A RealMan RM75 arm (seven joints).
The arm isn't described. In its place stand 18 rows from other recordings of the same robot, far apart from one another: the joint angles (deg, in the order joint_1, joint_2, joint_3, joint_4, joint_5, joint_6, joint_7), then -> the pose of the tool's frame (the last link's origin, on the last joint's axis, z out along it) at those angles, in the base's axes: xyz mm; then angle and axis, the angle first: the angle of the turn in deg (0 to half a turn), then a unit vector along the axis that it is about.
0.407, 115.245, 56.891, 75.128, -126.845, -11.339, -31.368 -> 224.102, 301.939, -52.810, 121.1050, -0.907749, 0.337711, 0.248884
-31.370, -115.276, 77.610, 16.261, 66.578, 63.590, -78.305 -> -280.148, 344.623, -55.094, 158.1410, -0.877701, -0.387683, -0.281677
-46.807, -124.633, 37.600, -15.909, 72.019, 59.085, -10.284 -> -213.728, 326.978, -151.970, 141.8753, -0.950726, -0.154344, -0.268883
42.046, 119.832, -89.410, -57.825, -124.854, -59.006, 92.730 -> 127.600, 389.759, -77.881, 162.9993, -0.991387, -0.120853, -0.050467
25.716, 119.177, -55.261, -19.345, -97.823, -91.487, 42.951 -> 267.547, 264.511, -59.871, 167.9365, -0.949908, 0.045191, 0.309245
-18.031, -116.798, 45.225, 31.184, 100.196, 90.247, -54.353 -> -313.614, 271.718, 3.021, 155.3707, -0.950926, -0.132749, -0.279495
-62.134, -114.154, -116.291, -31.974, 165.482, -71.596, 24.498 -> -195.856, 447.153, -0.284, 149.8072, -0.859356, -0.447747, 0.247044
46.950, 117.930, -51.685, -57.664, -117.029, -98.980, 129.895 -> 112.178, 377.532, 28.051, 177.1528, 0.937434, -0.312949, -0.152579
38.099, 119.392, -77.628, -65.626, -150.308, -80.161, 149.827 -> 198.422, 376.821, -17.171, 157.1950, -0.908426, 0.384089, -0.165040
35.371, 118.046, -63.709, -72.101, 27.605, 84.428, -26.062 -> 220.104, 383.757, 46.455, 149.5749, -0.865028, 0.491519, -0.100679
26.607, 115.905, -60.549, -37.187, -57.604, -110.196, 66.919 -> 178.856, 302.877, 70.968, 167.7510, -0.805266, -0.019501, 0.592593
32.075, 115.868, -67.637, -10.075, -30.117, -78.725, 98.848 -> 262.385, 372.985, 32.300, 161.9651, -0.553887, 0.522481, 0.648246
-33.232, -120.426, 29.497, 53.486, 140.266, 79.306, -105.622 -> -299.714, 364.364, 51.027, 150.2559, -0.913837, -0.397721, -0.081978
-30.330, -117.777, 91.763, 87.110, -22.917, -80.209, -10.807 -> -165.162, 358.225, -0.209, 141.8246, -0.826679, -0.554179, 0.097399
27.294, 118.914, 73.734, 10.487, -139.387, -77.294, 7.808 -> 311.434, 350.309, 51.558, 90.2568, -0.791247, 0.254909, 0.555833
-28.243, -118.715, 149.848, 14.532, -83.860, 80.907, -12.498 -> -296.981, 339.988, 17.910, 98.9475, -0.726922, -0.329269, -0.602633
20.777, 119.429, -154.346, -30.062, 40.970, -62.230, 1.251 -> 228.350, 270.010, -122.287, 134.1479, -0.911892, 0.156250, 0.379525
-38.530, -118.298, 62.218, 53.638, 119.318, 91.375, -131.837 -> -175.044, 355.019, -12.490, 178.4851, 0.912390, 0.401019, 0.082031
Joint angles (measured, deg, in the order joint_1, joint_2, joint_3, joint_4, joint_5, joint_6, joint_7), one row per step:
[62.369, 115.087, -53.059, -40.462, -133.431, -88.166, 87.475]
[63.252, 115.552, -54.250, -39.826, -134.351, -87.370, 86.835]
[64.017, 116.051, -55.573, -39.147, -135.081, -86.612, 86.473]
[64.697, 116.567, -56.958, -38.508, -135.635, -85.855, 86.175]
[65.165, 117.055, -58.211, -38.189, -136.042, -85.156, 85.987]
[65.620, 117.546, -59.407, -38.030, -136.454, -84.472, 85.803]
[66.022, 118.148, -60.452, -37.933, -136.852, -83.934, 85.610]
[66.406, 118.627, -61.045, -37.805, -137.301, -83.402, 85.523]
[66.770, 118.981, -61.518, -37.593, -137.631, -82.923, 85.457]
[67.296, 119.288, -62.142, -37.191, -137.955, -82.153, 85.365]
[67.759, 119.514, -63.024, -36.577, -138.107, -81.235, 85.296]
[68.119, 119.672, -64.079, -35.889, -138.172, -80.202, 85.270]
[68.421, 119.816, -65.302, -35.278, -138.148, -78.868, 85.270]
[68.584, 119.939, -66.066, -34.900, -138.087, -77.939, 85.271]
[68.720, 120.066, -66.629, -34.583, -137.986, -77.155, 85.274]
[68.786, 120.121, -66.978, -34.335, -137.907, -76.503, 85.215]
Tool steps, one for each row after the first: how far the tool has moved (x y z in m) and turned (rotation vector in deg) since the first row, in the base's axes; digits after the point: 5 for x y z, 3 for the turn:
[-0.00308, -0.00050, -0.00702, -0.486, -1.666, 1.560]
[-0.00553, -0.00178, -0.01449, -1.116, -3.230, 2.798]
[-0.00780, -0.00341, -0.02195, -1.752, -4.665, 3.982]
[-0.00976, -0.00486, -0.02812, -2.149, -5.838, 5.043]
[-0.01212, -0.00613, -0.03377, -2.420, -6.952, 6.204]
[-0.01457, -0.00813, -0.03978, -2.829, -7.879, 7.320]
[-0.01667, -0.00919, -0.04425, -2.969, -8.550, 8.088]
[-0.01843, -0.00991, -0.04784, -3.069, -9.079, 8.685]
[-0.02065, -0.00999, -0.05172, -3.008, -9.744, 9.436]
[-0.02182, -0.01015, -0.05587, -2.976, -10.495, 10.075]
[-0.02192, -0.01021, -0.05991, -2.885, -11.325, 10.609]
[-0.02203, -0.00964, -0.06387, -2.492, -12.157, 11.229]
[-0.02212, -0.00928, -0.06656, -2.180, -12.602, 11.606]
[-0.02241, -0.00903, -0.06889, -1.911, -12.854, 11.877]
[-0.02234, -0.00847, -0.07026, -1.601, -12.997, 12.064]

